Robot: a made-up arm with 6 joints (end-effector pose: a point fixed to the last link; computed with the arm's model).
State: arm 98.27 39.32 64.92 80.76 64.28 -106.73
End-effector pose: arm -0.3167 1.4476 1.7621 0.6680 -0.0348 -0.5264 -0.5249
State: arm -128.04 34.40 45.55 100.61 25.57 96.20
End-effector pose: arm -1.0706 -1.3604 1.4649 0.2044 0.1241 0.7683 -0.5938
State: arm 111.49 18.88 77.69 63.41 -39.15 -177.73
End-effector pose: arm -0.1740 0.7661 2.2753 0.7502 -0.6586 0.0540 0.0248
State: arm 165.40 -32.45 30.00 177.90 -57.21 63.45
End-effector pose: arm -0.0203 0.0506 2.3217 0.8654 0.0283 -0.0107 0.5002
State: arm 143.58 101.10 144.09 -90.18 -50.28 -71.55
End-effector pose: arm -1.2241 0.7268 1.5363 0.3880 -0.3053 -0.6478 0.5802
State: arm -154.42 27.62 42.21 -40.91 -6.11 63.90
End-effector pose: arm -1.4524 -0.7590 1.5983 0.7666 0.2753 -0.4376 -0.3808
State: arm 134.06 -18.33 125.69 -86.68 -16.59 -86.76
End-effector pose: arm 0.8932 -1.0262 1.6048 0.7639 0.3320 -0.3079 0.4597
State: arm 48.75 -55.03 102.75 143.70 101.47 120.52
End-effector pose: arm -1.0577 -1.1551 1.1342 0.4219 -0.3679 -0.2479 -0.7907
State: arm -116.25 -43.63 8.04 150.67 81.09 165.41
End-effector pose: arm -0.1613 -0.3782 2.0091 0.4756 0.5943 -0.6238 0.1776
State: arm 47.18 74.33 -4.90 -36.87 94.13 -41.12
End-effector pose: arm 0.8807 0.8370 -0.4571 0.0476 0.7073 -0.1413 0.6910
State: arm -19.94 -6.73 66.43 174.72 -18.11 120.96
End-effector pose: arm 0.0355 -0.0927 2.4665 0.0170 -0.0925 0.2325 -0.9680
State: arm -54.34 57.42 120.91 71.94 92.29 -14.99
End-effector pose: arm 0.5673 -0.6359 2.0343 0.6425 -0.4191 0.4340 0.4725
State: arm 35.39 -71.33 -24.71 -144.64 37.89 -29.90
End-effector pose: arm 0.3138 0.1205 1.8160 0.7431 -0.4467 0.4982 0.0029
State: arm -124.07 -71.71 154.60 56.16 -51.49 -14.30
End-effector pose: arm 0.5660 1.0482 -0.4140 0.4509 -0.8452 0.0154 0.2867
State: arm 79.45 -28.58 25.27 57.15 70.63 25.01
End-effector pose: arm -0.0487 0.3423 2.2039 0.0775 -0.3828 -0.3510 0.8511
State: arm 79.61 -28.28 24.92 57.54 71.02 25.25
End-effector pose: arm -0.0473 0.3583 2.1983 0.0759 -0.3862 -0.3485 0.8507
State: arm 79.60 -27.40 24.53 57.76 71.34 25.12
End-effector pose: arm -0.0415 0.3916 2.1896 0.0709 -0.3879 -0.3395 0.8540
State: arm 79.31 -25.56 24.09 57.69 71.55 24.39
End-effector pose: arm -0.0280 0.4528 2.1745 0.0602 -0.3866 -0.3197 0.8630
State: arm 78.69 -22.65 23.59 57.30 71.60 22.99
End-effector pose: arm -0.0045 0.5439 2.1491 0.0438 -0.3808 -0.2874 0.8778
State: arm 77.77 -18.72 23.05 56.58 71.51 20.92
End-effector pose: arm 0.0304 0.6609 2.1088 0.0220 -0.3688 -0.2432 0.8969
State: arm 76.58 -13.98 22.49 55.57 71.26 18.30
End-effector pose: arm 0.0775 0.7944 2.0502 0.0031 0.3492 0.1891 -0.9178
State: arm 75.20 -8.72 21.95 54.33 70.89 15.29
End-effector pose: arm 0.1354 0.9324 1.9729 0.0294 0.3215 0.1290 -0.9376
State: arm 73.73 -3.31 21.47 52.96 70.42 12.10
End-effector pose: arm 0.2004 1.0624 1.8807 0.0546 0.2870 0.0677 -0.9540
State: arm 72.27 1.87 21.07 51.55 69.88 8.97
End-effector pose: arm 0.2672 1.1745 1.7811 0.0767 0.2481 0.0102 -0.9657
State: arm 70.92 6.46 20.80 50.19 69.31 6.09
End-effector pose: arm 0.3299 1.2625 1.6855 0.0944 0.2086 -0.0393 -0.9726
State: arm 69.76 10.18 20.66 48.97 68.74 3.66
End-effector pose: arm 0.3835 1.3255 1.6038 0.1072 0.1728 -0.0780 -0.9760
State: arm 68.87 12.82 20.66 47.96 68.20 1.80
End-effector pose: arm 0.4236 1.3650 1.5453 0.1154 0.1442 -0.1046 -0.9772
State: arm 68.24 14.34 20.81 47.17 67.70 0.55
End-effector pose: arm 0.4497 1.3844 1.5142 0.1191 0.1246 -0.1191 -0.9778
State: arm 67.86 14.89 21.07 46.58 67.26 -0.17
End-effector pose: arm 0.4630 1.3886 1.5077 0.1198 0.1136 -0.1239 -0.9785
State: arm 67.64 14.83 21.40 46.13 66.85 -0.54
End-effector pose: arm 0.4680 1.3838 1.5171 0.1185 0.1083 -0.1226 -0.9794
